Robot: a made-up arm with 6 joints.
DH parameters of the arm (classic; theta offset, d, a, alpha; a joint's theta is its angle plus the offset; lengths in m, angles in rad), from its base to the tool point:
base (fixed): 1.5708 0 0.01 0
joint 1: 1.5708 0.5 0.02 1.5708
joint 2: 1.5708 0 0.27 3.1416
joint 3: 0 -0.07 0 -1.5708
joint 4: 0 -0.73 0.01 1.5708
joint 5: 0 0.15 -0.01 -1.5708
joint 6: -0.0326 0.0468 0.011 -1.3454
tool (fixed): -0.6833 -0.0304 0 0
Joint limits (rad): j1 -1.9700..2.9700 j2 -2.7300..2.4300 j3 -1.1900..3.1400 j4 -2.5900..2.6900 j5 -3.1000..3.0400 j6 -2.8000..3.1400
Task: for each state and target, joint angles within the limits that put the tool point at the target. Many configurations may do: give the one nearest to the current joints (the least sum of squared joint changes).
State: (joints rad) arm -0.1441 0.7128 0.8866 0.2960 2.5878 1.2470
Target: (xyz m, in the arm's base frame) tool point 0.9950 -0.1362 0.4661
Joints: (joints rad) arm -0.0695 1.3435 1.1654 0.4039 2.9261 1.2101
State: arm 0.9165 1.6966 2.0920 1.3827 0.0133 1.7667
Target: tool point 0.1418 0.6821 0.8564
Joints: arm 1.2597 2.1798 2.7985 1.3963 0.0768 1.7574
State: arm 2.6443 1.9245 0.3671 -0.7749 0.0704 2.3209
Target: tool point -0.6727 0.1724 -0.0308
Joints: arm 2.9443 1.5546 0.7814 -0.7540 0.0644 2.3289
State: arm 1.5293 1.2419 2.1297 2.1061 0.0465 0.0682
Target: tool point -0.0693 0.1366 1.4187
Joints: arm 1.3215 0.6960 2.0813 1.7100 0.1538 -0.0159
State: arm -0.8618 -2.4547 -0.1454 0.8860 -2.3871 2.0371
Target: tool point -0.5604 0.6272 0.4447
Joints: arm -0.8241 -2.7300 -0.0090 0.6696 -1.5402 2.6986
